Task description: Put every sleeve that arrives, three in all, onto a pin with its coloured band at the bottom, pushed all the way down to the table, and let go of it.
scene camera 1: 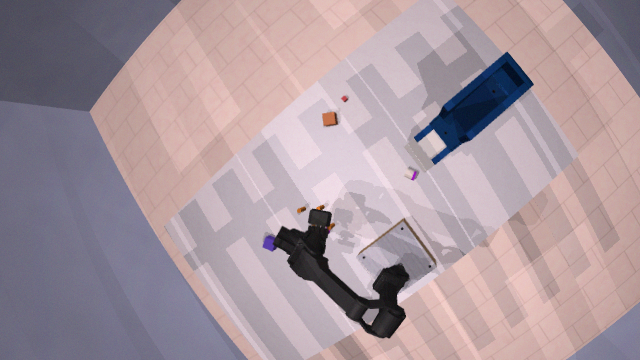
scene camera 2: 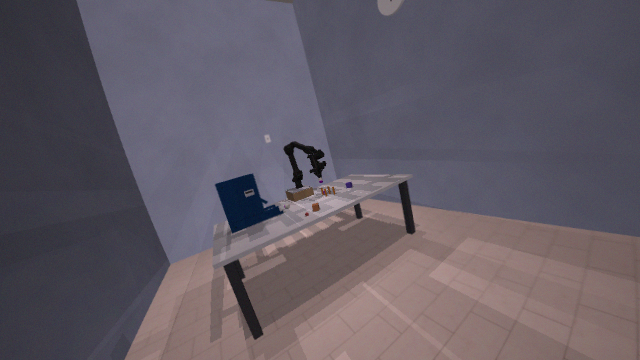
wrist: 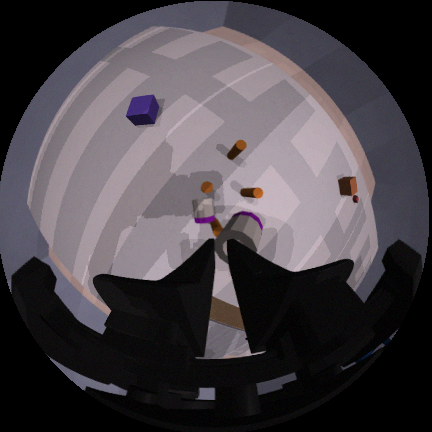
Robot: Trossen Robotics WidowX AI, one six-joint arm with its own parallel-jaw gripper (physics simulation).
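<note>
My gripper [wrist: 220, 243] [scene camera 2: 320, 176] is shut on the wall of a grey sleeve [wrist: 246, 231] [scene camera 2: 321, 180]. The sleeve hangs above the table near the pins, its purple band on the lower end. A second sleeve [wrist: 204, 209] with a purple band is on the table among the pins, its band end towards the nearest one; it seems to lie on its side. Orange pins [wrist: 236, 150] [scene camera 1: 301, 209] stand upright and bare, as far as they show. A third sleeve [scene camera 1: 410, 173] lies on its side near the blue chute. The fingertips are hidden in scene camera 1.
The blue chute [scene camera 1: 475, 107] [scene camera 2: 240, 202] stands at one end of the table. A brown-sided box [scene camera 1: 404, 223] [scene camera 2: 300, 194] is beside the arm's base. A purple block [scene camera 1: 269, 243] [wrist: 142, 110], an orange block [scene camera 1: 329, 119] [wrist: 347, 186] and a small red cube [scene camera 1: 344, 98] lie apart.
</note>
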